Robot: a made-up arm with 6 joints.
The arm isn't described. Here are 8 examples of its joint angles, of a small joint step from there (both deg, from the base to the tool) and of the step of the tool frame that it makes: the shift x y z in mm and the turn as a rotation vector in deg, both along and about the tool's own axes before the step.
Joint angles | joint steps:
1: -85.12 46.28 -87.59 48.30 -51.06 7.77 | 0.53 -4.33 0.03 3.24 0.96 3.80
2: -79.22 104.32 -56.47 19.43 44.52 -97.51 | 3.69 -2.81 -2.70 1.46 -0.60 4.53
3: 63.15 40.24 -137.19 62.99 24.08 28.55 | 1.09 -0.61 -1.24 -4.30 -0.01 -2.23
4: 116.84 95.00 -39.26 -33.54 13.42 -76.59 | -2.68 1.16 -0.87 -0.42 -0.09 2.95
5: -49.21 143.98 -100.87 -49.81 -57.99 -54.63 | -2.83 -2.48 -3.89 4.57 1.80 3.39
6: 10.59 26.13 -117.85 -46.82 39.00 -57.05 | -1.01 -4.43 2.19 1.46 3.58 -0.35
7: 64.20 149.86 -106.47 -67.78 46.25 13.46 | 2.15 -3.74 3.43 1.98 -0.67 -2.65
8: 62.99 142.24 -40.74 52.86 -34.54 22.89 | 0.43 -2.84 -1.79 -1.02 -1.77 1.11
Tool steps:
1: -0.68 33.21 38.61 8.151 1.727 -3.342
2: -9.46 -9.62 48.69 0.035 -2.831 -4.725
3: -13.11 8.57 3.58 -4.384 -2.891 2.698
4: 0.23 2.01 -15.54 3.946 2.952 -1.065
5: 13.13 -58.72 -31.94 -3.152 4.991 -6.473
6: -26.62 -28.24 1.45 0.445 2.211 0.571
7: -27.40 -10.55 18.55 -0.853 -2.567 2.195
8: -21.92 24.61 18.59 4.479 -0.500 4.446
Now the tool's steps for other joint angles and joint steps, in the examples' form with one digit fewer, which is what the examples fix.
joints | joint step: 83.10 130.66 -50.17 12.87 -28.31 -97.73 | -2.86 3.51 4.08 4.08 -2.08 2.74
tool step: -26.4 41.1 -26.3 6.04 8.50 2.16
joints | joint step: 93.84 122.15 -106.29 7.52 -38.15 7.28 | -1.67 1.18 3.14 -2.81 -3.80 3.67
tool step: -8.4 -33.0 -18.3 0.25 0.44 -0.27
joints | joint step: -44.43 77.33 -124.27 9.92 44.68 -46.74 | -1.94 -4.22 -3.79 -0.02 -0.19 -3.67
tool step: -37.4 -40.1 56.8 -4.30 -7.70 -4.10
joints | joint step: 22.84 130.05 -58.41 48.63 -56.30 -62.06 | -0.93 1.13 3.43 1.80 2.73 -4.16
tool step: -18.2 -4.6 -37.1 -6.59 4.23 4.31
